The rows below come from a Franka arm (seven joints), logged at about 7 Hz.
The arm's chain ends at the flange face. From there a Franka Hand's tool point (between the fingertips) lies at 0.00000 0.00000 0.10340 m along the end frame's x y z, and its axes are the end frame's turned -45 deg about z.
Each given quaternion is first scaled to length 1.
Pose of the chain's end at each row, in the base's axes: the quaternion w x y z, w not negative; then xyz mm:
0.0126, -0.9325, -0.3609, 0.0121, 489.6, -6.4, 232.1
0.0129, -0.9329, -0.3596, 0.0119, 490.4, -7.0, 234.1
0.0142, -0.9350, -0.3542, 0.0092, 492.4, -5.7, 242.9
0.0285, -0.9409, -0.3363, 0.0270, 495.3, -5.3, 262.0
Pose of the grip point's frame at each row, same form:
0.0163, -0.7234, -0.6902, 0.0064, 486.3, -4.9, 128.8
0.0165, -0.7243, -0.6893, 0.0061, 487.1, -5.4, 130.8
0.0166, -0.7283, -0.6851, 0.0031, 489.6, -3.6, 139.6
0.0367, -0.7406, -0.6708, 0.0140, 488.1, -1.6, 158.9

